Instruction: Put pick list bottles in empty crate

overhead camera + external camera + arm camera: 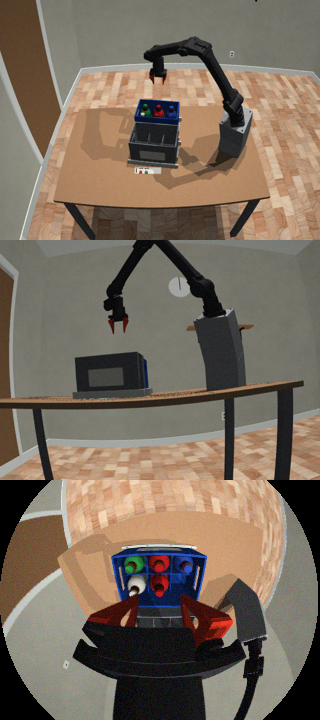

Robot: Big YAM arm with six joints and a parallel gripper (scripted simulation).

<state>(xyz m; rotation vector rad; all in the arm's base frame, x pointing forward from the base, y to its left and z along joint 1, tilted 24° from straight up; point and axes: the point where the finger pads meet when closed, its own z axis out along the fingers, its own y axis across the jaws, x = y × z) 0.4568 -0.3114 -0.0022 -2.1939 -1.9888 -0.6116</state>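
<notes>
My hand is 10 mm short of the red-labelled bottle, 100 mm to the right of it and 250 mm above it. The rest, counted from my hand: blue-labelled bottle (80 mm behind, 20 mm to the left, 250 mm below); grey crate (290 mm to the left, 250 mm below); green-labelled bottle (90 mm ahead, 10 mm to the left, 250 mm below).
</notes>
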